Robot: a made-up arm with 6 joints. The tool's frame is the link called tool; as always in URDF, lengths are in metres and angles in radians. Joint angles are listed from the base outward.
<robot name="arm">
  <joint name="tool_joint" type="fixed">
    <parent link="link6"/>
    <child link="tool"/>
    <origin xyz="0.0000 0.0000 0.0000" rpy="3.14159 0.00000 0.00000"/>
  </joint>
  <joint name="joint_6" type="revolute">
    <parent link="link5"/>
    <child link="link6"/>
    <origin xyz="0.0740 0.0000 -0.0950"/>
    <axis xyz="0 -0.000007 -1"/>
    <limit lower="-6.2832" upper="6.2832"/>
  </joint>
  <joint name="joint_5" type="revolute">
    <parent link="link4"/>
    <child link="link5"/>
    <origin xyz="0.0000 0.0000 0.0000"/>
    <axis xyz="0 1 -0.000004"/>
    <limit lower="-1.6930" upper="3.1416"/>
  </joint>
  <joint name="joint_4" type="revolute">
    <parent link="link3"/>
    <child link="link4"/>
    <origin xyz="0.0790 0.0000 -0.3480"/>
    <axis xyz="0 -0.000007 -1"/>
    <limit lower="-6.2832" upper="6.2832"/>
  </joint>
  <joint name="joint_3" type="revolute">
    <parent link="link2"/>
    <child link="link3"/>
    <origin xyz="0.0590 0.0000 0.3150"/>
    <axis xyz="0 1 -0.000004"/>
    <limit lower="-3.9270" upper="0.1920"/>
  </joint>
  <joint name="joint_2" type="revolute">
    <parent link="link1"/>
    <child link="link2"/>
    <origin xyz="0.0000 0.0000 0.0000"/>
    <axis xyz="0 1 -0.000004"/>
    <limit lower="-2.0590" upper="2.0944"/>
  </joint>
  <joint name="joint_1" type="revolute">
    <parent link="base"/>
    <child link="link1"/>
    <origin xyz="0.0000 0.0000 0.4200"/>
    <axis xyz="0 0 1"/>
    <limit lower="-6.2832" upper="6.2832"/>
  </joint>
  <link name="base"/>
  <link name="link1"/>
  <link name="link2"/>
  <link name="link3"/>
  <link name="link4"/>
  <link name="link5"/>
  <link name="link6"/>
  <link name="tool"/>
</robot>
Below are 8 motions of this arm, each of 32 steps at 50 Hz.
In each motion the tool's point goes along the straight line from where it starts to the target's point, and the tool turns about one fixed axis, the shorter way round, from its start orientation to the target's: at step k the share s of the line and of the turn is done. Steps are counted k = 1, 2, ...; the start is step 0. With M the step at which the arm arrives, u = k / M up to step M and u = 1 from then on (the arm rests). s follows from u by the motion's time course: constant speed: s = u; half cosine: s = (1 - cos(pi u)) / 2; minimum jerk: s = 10 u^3 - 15 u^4 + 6 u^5.
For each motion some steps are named. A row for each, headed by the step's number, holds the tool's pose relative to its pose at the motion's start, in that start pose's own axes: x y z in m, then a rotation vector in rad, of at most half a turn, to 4 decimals.
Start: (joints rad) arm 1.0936 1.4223 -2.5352 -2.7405 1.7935 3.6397
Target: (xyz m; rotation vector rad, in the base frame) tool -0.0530 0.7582 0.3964 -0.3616 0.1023 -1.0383
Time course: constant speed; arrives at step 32
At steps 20, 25, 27, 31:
20: -0.0365 -0.2546 -0.1156 0.0834 -0.1735 0.3604
25: -0.0456 -0.3182 -0.1445 0.1043 -0.2169 0.4505
27: -0.0493 -0.3437 -0.1560 0.1126 -0.2342 0.4865
31: -0.0565 -0.3946 -0.1791 0.1293 -0.2689 0.5586

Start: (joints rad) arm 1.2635 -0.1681 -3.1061 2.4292 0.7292 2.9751
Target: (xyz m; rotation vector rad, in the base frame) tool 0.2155 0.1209 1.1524 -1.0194 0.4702 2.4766
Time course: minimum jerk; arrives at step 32
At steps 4, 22, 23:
4: -0.0031 -0.0017 -0.0047 0.0150 0.0006 -0.0068
22: -0.1569 -0.0869 -0.2423 0.7654 0.0301 -0.3495
23: -0.1647 -0.0913 -0.2544 0.8035 0.0316 -0.3669

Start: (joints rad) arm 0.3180 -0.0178 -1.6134 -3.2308 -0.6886 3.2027
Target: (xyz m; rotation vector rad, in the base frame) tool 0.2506 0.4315 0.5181 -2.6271 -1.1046 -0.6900
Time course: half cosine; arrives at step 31
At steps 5, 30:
5: -0.0122 -0.0218 0.0034 0.0244 -0.0257 -0.0225
30: -0.1939 -0.3462 0.0534 0.3874 -0.4084 -0.3573

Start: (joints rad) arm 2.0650 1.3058 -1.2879 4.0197 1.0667 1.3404
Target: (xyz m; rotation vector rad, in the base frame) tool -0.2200 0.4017 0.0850 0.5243 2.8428 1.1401
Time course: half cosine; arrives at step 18
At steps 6, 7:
6: 0.0080 0.0236 -0.0138 0.0740 0.0363 0.0694
7: 0.0106 0.0310 -0.0182 0.0973 0.0478 0.0913

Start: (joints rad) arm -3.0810 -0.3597 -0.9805 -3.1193 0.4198 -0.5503
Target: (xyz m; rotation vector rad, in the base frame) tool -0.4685 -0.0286 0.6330 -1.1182 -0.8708 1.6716
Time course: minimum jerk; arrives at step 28
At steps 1, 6, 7, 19, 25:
1: 0.0000 0.0000 0.0000 0.0000 0.0000 -0.0003
6: 0.0033 0.0020 0.0036 0.0079 -0.0079 -0.0501
7: 0.0050 0.0029 0.0053 0.0118 -0.0117 -0.0746
19: 0.0389 0.0228 0.0415 0.0918 -0.0916 -0.5819
25: 0.0477 0.0279 0.0508 0.1125 -0.1122 -0.7132

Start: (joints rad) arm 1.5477 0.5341 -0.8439 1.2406 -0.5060 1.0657
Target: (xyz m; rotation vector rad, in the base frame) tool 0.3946 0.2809 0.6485 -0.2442 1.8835 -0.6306
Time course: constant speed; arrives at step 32
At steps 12, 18, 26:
12: 0.1156 -0.1058 -0.0717 0.3728 0.2120 0.5597
18: 0.1734 -0.1587 -0.1076 0.5592 0.3180 0.8396
26: 0.2504 -0.2293 -0.1554 0.8077 0.4593 1.2128

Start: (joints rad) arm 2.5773 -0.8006 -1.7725 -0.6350 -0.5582 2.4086
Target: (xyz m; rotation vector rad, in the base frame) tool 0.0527 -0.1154 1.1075 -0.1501 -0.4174 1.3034
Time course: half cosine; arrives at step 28
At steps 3, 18, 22, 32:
3: 0.0001 0.0003 0.0002 -0.0043 0.0014 0.0013
18: 0.0025 0.0081 0.0055 -0.1096 0.0351 0.0337
22: 0.0030 0.0100 0.0069 -0.1362 0.0437 0.0419
32: 0.0034 0.0112 0.0077 -0.1529 0.0490 0.0470

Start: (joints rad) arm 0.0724 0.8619 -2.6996 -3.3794 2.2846 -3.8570
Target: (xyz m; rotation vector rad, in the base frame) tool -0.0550 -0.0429 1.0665 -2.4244 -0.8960 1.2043
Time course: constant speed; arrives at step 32
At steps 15, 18, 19, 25, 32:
15: 0.0196 0.1105 0.2837 -0.3743 0.4401 -0.1032
18: 0.0236 0.1326 0.3405 -0.4491 0.5281 -0.1238
19: 0.0249 0.1400 0.3594 -0.4741 0.5574 -0.1307
25: 0.0327 0.1842 0.4729 -0.6238 0.7334 -0.1720
32: 0.0419 0.2357 0.6053 -0.7985 0.9388 -0.2201

